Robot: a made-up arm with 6 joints.
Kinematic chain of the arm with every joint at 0, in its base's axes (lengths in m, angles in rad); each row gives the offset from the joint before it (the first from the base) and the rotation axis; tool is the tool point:
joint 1: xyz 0 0 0.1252 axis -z
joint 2: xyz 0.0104 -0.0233 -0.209 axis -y
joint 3: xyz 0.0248 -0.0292 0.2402 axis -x
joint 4: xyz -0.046 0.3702 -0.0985 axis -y
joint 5: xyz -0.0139 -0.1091 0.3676 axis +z
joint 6: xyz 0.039 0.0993 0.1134 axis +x
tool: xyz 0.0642 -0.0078 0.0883
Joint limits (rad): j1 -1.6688..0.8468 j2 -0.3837..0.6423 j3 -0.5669..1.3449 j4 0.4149..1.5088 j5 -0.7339..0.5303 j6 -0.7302..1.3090
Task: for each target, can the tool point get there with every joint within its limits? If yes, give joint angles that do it. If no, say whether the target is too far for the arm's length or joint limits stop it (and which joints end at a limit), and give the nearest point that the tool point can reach.
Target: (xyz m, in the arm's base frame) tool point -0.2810 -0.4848 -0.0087
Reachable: yes | joints -1.3409 0.0805 0.8780 1.3905 -0.6095 0.7145
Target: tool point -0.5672 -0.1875 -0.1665
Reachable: yes | joints -0.7870 0.3943 0.7144 1.3089 0.0350 0.5142
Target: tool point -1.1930 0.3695 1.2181
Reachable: no: too far | nearest point -0.5638 0.1746 0.5373 | short by 0.947 m
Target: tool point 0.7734 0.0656 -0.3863
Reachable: no: joint limits stop it (at a limit: joint 1, joint 2, joint 3, joint 4, joint 6) | nearest point 0.3003 0.3730 -0.2293 | short by 0.586 m
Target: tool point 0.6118 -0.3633 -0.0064
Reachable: no: joint limits stop it (at a limit: joint 1, joint 3, joint 4, joint 5, joint 6) | nearest point 0.0532 -0.4929 0.0069 | short by 0.574 m
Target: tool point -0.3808 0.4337 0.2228
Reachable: yes | joints 0.2407 0.0336 0.4620 1.0904 -0.1192 0.4015
